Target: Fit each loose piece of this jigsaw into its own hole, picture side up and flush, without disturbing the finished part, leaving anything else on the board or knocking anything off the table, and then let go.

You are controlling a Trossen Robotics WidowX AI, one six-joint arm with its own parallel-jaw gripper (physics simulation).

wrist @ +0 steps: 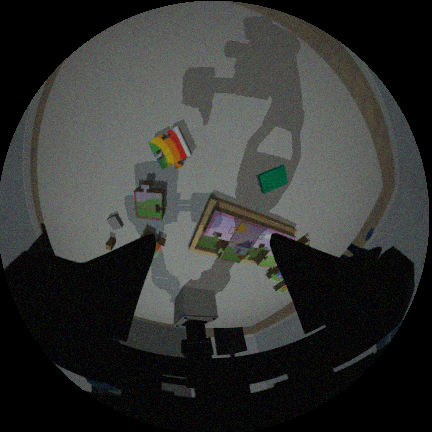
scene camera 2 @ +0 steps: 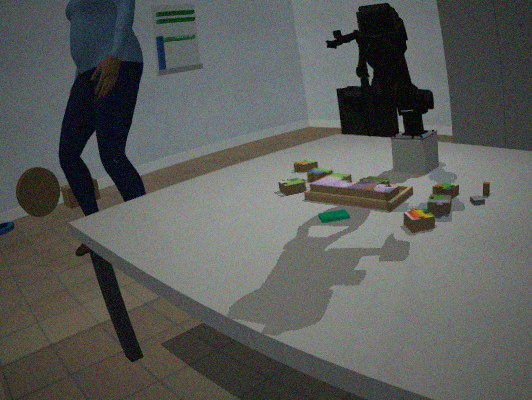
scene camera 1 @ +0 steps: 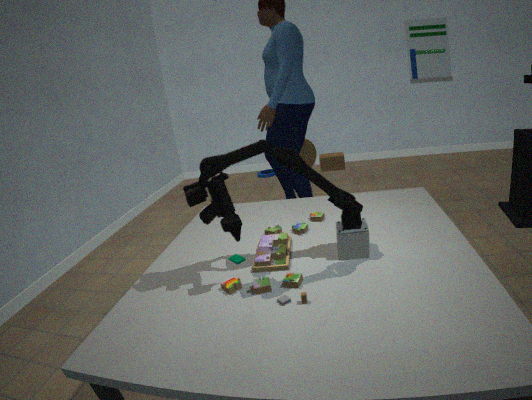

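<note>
The wooden jigsaw tray (scene camera 1: 270, 268) (scene camera 2: 345, 199) (wrist: 202, 225) holds a lilac and green picture part; its holes are hard to make out. On one side lie a rainbow piece (scene camera 1: 231, 285) (scene camera 2: 419, 220) (wrist: 171, 147), a lilac-green piece (scene camera 1: 261, 285) (scene camera 2: 439, 205) (wrist: 149, 202) and a green-orange piece (scene camera 1: 292, 280) (scene camera 2: 445, 189), all picture side up. On the far side lie a green piece (scene camera 1: 273, 229) (scene camera 2: 291, 187), a blue-green piece (scene camera 1: 300, 228) and an orange-green piece (scene camera 1: 317, 216) (scene camera 2: 305, 165). My gripper (scene camera 1: 238, 239) (wrist: 213, 239) is open and empty, high above the table beside the tray.
A green slab (scene camera 1: 237, 259) (scene camera 2: 334, 216) (wrist: 273, 179) lies beside the tray. A grey block (scene camera 1: 284, 300) (scene camera 2: 477, 200) (wrist: 115, 221) and a small brown block (scene camera 1: 304, 298) (scene camera 2: 486, 189) (wrist: 111, 243) are near the loose pieces. A person (scene camera 1: 285, 65) (scene camera 2: 102, 100) stands behind the table.
</note>
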